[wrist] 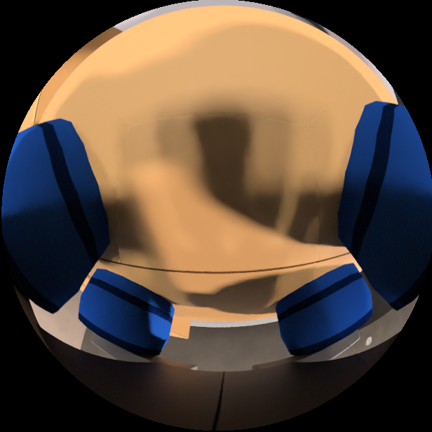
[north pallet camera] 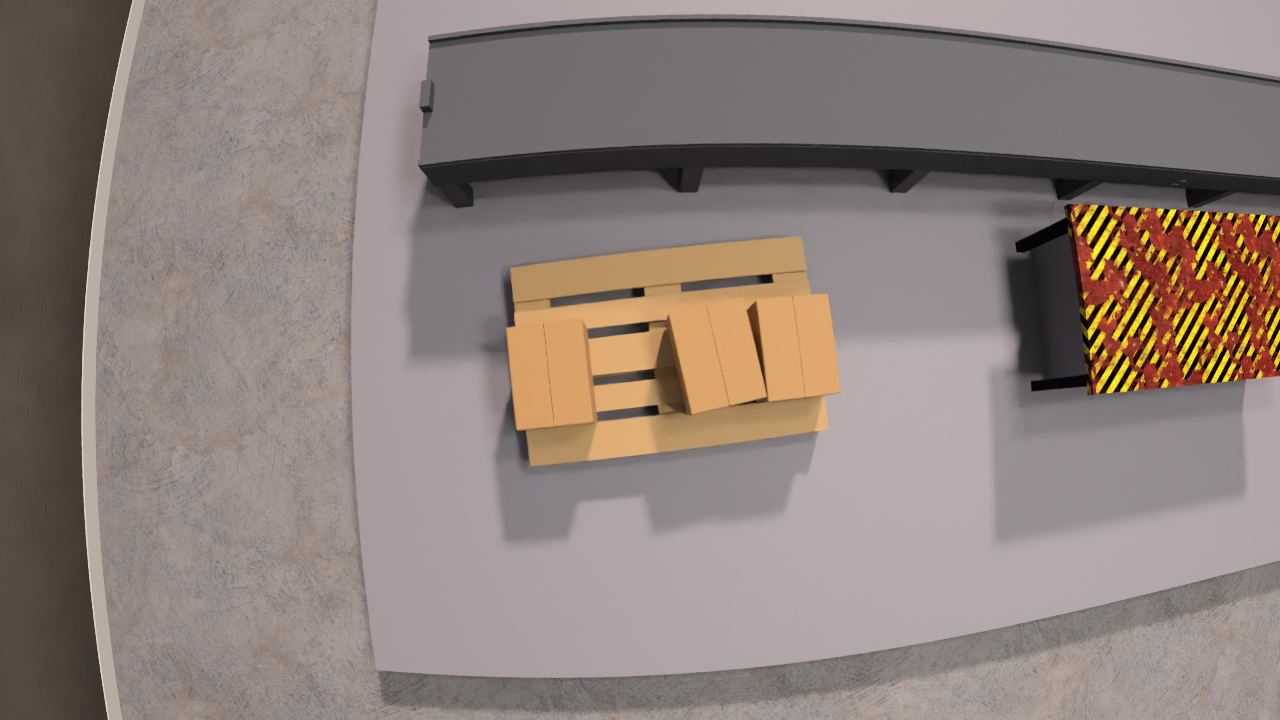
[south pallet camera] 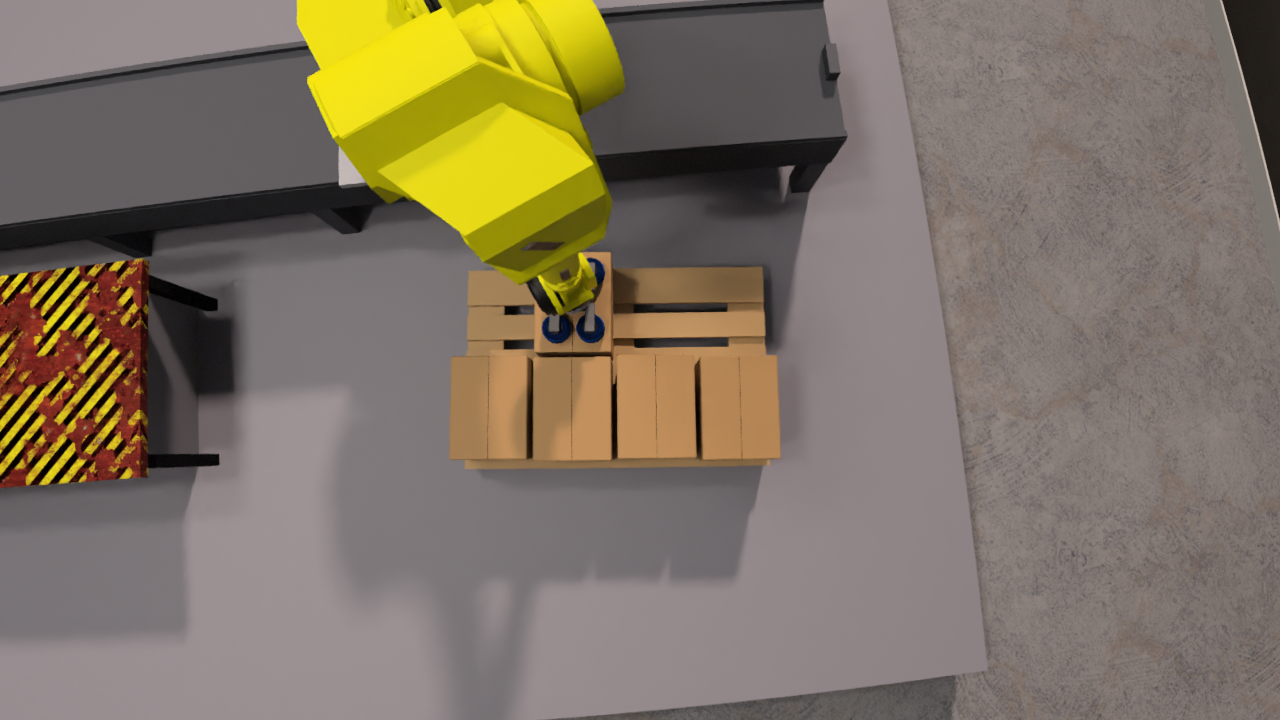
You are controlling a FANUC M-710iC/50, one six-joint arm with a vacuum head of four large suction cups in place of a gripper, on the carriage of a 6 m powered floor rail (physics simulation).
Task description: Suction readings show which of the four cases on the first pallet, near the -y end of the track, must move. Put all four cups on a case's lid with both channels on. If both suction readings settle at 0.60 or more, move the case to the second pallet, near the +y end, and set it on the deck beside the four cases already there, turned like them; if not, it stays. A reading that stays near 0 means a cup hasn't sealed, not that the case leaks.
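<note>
The vacuum head [south pallet camera: 572, 300] [wrist: 225, 215] has its blue cups on the lid of a brown case [south pallet camera: 605, 302] [wrist: 175, 225]; four cups show in the wrist view, and the yellow wrist hides part of them from above. The case is over the second pallet [south pallet camera: 684, 324], low at its deck, behind the row's second case from the left [south pallet camera: 572, 407] and turned like the row. Contact with the deck is hidden. The other row cases [south pallet camera: 488, 407] [south pallet camera: 656, 407] [south pallet camera: 739, 407] stand side by side. The first pallet [north pallet camera: 657, 262] bears three cases [north pallet camera: 550, 371] [north pallet camera: 716, 356] [north pallet camera: 794, 347]; the middle one is slightly turned.
A dark grey conveyor [north pallet camera: 733, 85] [south pallet camera: 716, 80] runs behind both pallets. A table with a red, yellow and black striped top [north pallet camera: 1181, 300] [south pallet camera: 71, 376] stands beside each pallet's inner side. The yellow arm [south pallet camera: 465, 143] reaches over the conveyor. Bare deck slats show right of the held case.
</note>
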